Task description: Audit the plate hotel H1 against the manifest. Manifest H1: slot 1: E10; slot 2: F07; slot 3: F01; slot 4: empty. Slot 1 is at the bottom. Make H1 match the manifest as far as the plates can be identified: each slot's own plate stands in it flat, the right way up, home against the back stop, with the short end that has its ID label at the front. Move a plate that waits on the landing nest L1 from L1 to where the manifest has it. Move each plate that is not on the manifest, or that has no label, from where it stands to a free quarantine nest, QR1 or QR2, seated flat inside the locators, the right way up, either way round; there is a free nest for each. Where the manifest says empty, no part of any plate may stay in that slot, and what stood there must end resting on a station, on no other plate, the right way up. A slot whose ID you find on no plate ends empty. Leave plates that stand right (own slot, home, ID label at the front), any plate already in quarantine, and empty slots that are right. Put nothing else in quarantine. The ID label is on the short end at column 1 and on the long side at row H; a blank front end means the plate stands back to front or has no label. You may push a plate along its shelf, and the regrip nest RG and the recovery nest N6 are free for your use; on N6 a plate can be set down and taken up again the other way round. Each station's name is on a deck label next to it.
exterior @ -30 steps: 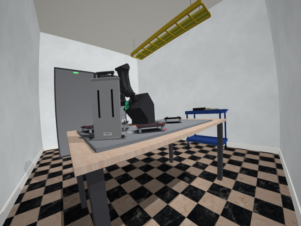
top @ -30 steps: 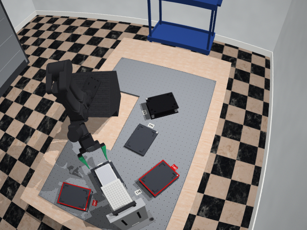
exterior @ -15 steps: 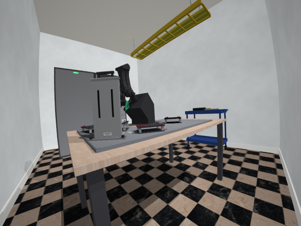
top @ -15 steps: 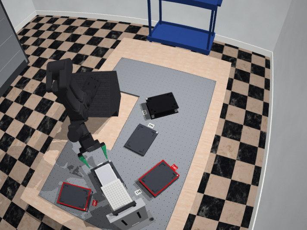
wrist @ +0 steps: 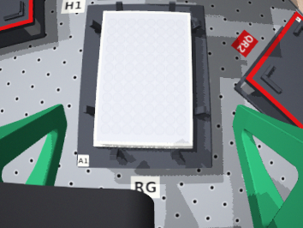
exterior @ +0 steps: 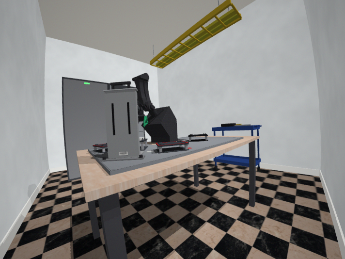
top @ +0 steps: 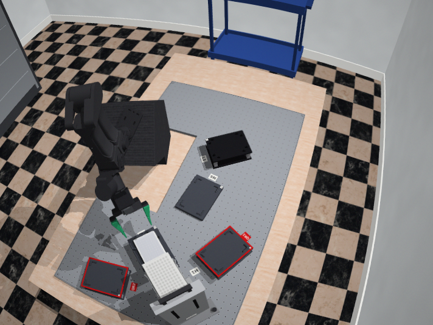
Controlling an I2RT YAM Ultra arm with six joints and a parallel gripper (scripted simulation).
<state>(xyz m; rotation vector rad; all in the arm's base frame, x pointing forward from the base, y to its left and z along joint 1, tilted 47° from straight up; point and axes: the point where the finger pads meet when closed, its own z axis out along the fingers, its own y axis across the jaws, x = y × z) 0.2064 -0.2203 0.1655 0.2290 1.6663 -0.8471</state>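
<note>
The RG nest lies 5 cm ahead of my hand, 3 cm to the right of it and 9 cm below it. The rest, counted from my hand: red-framed quarantine nest QR1: 28 cm ahead, 7 cm to the left, 11 cm below; then red-framed quarantine nest QR2: 8 cm behind, 19 cm to the right, 11 cm below; then H1 deck label: 20 cm ahead, 3 cm to the right, 15 cm below.
</note>
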